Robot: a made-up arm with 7 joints.
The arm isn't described. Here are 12 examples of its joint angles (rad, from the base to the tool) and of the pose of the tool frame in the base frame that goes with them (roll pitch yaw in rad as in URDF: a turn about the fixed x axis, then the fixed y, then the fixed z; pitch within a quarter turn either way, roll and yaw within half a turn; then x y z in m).
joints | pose
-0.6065 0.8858 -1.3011 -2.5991 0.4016 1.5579 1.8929 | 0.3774 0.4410 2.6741 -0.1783 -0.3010 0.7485
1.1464 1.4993 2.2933 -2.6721 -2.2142 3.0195 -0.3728 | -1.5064 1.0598 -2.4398 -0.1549 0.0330 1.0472
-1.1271 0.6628 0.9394 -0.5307 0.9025 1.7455 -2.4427 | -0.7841 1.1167 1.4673 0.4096 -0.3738 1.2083
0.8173 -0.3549 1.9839 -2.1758 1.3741 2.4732 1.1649 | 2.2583 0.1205 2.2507 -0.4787 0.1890 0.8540
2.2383 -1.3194 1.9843 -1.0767 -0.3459 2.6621 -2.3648 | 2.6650 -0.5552 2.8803 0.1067 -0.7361 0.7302
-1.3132 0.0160 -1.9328 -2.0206 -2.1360 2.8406 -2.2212 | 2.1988 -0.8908 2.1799 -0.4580 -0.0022 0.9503
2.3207 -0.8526 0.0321 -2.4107 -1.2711 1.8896 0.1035 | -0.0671 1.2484 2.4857 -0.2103 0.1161 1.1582
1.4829 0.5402 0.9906 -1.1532 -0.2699 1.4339 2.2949 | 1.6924 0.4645 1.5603 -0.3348 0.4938 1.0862
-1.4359 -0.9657 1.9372 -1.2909 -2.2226 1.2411 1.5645 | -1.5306 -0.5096 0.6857 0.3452 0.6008 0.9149
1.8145 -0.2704 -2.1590 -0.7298 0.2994 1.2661 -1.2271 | 0.9387 0.3999 2.1761 0.3593 -0.3020 1.3187
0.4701 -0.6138 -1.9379 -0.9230 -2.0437 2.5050 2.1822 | 0.1772 -1.0498 -1.1157 -0.2203 -0.5292 1.2047
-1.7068 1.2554 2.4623 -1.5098 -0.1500 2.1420 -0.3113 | 0.0389 -0.4197 2.2321 0.2881 -0.3456 1.3180
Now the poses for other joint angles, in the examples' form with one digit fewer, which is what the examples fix.
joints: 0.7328 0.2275 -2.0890 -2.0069 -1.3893 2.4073 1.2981
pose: 0.135 0.421 -0.857 0.179 -0.466 1.072
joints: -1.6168 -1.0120 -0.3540 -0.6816 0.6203 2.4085 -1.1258
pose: -1.306 -0.071 -0.679 -0.110 0.484 1.336
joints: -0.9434 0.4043 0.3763 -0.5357 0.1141 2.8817 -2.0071
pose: -1.616 0.867 -0.702 0.285 -0.284 1.349
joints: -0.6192 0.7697 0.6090 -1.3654 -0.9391 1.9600 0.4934
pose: 1.355 0.698 1.067 0.675 -0.103 0.862
